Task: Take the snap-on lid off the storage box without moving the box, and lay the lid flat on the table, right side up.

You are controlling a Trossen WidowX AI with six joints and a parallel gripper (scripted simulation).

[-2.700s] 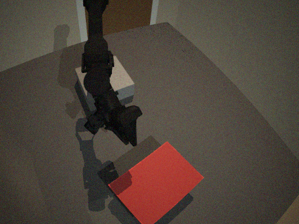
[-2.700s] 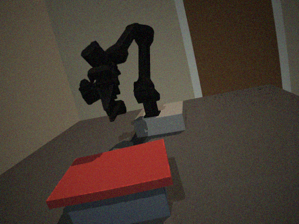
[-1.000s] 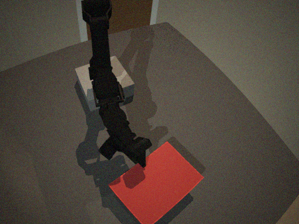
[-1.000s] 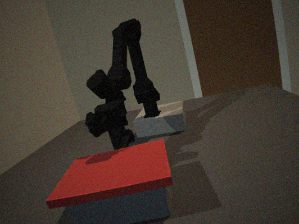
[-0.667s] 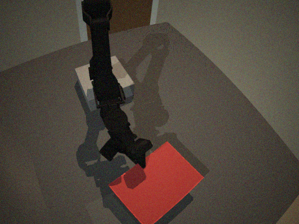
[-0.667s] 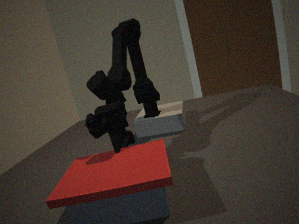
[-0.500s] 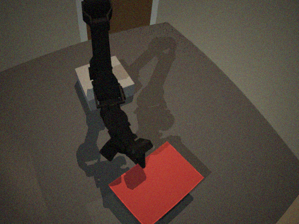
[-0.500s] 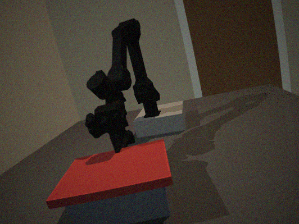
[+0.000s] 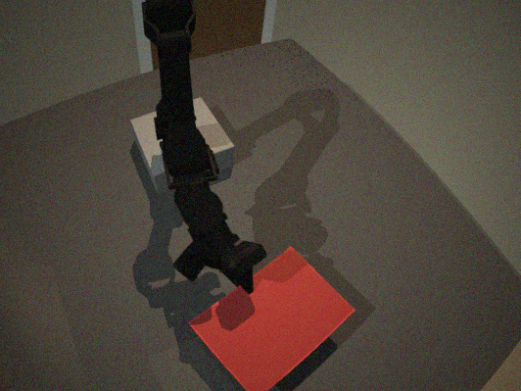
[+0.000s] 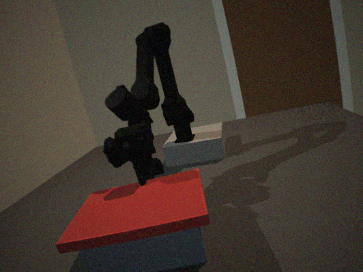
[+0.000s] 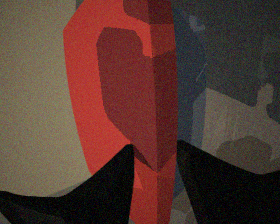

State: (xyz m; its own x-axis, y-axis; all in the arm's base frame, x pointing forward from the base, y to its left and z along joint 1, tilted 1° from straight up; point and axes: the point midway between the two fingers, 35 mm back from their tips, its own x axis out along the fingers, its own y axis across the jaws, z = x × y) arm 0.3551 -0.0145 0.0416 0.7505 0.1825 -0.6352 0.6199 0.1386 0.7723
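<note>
Now: gripper tip 7 cm short of the red lid and 2 cm to the right of it. The rest, counted from my gripper tip: grey storage box (7 cm ahead, 4 cm below, 2 cm to the left).
</note>
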